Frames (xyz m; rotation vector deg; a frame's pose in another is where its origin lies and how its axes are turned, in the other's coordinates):
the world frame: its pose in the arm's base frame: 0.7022 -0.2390 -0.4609 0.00 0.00 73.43
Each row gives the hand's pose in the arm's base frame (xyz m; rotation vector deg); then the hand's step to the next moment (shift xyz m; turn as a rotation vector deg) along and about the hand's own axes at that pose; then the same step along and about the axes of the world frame.
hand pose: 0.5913 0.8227 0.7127 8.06 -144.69 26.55
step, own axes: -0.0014 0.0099 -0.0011 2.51 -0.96 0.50
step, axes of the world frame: 0.0092 0.0030 -0.0028 -1.65 1.77 1.27
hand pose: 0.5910 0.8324 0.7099 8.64 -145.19 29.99
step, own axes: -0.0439 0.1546 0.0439 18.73 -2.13 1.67
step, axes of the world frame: 0.1146 0.0517 -0.1093 -7.13 14.80 9.39
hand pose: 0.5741 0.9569 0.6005 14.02 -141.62 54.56
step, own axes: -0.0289 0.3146 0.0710 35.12 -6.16 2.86
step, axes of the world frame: 0.1485 0.1525 -0.2440 -14.51 26.57 19.05
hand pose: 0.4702 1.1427 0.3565 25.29 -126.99 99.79
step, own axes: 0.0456 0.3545 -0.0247 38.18 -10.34 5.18
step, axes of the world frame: 0.0432 0.2066 -0.2895 -18.08 26.72 23.46
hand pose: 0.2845 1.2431 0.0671 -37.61 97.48 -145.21
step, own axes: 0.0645 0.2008 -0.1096 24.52 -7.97 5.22
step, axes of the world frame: -0.0408 0.1341 -0.1919 -12.42 15.93 16.85
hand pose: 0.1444 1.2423 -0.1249 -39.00 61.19 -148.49
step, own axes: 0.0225 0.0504 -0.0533 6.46 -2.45 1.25
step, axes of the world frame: -0.0244 0.0383 -0.0618 -2.99 4.37 4.61
